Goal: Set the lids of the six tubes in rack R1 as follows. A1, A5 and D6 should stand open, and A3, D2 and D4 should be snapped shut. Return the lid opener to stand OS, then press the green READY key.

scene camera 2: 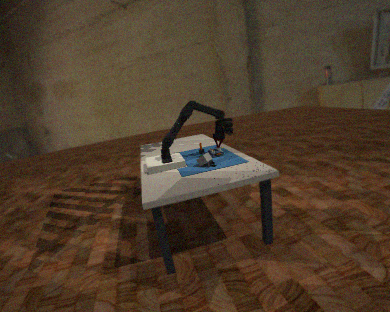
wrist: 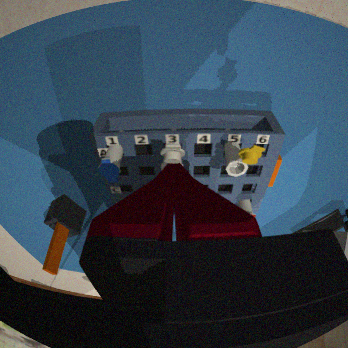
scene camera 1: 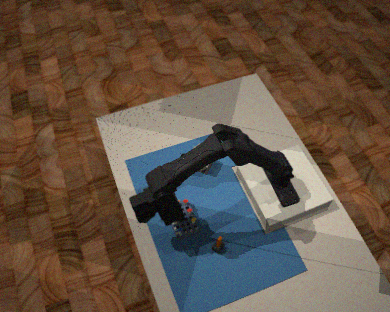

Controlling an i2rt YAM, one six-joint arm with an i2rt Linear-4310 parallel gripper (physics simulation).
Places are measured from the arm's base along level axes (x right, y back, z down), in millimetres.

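Pixels of known places: gripper, fingertip midpoint: (scene camera 2: 218, 147) (wrist: 173, 171) (scene camera 1: 175, 220); arm's base at its link origin: (scene camera 2: 166, 158) (scene camera 1: 279, 182).
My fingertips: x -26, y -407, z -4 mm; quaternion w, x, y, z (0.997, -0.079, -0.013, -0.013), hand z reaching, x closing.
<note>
Ahead of a thing's pixels: the offset from my fingertips to its top centre. "spot": to the spot under its first point. Level surfaces: height alone.
The blue-grey rack R1 {dx +14, dy +23, dz -7 mm} (scene camera 1: 187, 227) (scene camera 2: 216, 152) (wrist: 187, 146) stands on the mat. My gripper (scene camera 2: 218, 146) (wrist: 173, 171) is shut and empty; its dark-red fingertips meet at the near side of A3's whitish tube top {spot: dx +0, dy -18, dz -4 mm} (wrist: 173, 151), over its lid area. Whether that lid is snapped is hidden. At A1 a blue lid {dx -40, dy +2, dz +1 mm} (wrist: 108, 171) hangs off the grey tube {spot: dx -37, dy -2, dz +13 mm} (wrist: 114, 152). At A5 a white ring {spot: dx +40, dy +2, dz +6 mm} (wrist: 237, 168) shows beside a yellow lid {dx +41, dy -15, dz -7 mm} (wrist: 251, 154). A pale tube {spot: dx +59, dy +49, dz +13 mm} (wrist: 245, 205) shows at the near right corner; the fingers hide the rest of row D. The orange lid opener {dx -124, dy +112, dz -36 mm} (scene camera 1: 219, 242) (scene camera 2: 201, 146) (wrist: 56, 248) stands in a dark stand (wrist: 65, 215).
An orange strip {spot: dx +80, dy +22, dz +26 mm} (wrist: 275, 171) lies along the rack's right side. A grey key housing {dx +220, dy +164, dz -35 mm} (scene camera 2: 205, 159) (wrist: 322, 223) is partly visible; its green key does not show. The blue mat {dz +49 mm} (scene camera 1: 270, 270) (scene camera 2: 235, 159) (wrist: 180, 60) and pale arm base (scene camera 1: 310, 182) (scene camera 2: 152, 167) are on the table.
</note>
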